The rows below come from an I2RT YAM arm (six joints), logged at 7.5 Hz.
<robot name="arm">
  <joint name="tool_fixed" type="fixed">
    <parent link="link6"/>
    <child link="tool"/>
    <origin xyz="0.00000 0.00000 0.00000"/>
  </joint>
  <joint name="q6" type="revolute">
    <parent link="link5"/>
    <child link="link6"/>
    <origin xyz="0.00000 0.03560 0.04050" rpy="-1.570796 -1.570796 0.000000"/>
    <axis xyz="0 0 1"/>
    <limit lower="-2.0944" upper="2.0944"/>
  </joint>
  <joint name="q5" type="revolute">
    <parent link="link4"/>
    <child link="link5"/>
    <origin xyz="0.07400 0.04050 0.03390" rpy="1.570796 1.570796 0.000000"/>
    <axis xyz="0 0 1"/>
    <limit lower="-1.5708" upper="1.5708"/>
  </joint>
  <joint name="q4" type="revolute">
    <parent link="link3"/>
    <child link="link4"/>
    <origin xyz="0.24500 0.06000 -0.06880"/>
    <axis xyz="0 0 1"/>
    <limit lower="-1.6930" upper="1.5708"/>
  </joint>
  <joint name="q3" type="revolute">
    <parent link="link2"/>
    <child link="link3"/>
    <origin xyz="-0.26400 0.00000 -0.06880" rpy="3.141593 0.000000 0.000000"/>
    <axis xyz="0 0 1"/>
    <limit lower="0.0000" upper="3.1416"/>
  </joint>
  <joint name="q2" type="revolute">
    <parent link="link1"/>
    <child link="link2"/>
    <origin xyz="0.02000 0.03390 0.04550" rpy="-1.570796 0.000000 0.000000"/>
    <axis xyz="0 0 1"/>
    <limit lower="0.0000" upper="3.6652"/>
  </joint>
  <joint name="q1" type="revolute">
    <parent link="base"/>
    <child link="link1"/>
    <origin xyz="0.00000 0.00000 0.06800"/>
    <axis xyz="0 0 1"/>
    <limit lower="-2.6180" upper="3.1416"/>
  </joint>
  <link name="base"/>
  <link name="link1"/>
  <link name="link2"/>
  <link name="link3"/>
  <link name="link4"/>
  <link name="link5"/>
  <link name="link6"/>
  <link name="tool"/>
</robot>
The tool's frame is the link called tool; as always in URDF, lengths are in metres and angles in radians.
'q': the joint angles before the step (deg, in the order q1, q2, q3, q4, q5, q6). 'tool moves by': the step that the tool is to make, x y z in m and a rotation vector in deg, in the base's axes. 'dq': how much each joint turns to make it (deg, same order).
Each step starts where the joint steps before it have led.
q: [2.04 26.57 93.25 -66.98 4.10 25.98]
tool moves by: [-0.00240 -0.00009 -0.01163 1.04 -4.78 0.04]
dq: [0.01 -4.64 -6.19 6.30 0.00 0.87]
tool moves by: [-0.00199 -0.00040 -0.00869 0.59 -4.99 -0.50]
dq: [-0.01 -3.93 -5.17 6.22 0.54 0.35]
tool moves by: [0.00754 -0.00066 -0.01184 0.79 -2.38 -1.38]
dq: [0.01 -3.00 -5.88 5.25 1.49 0.44]
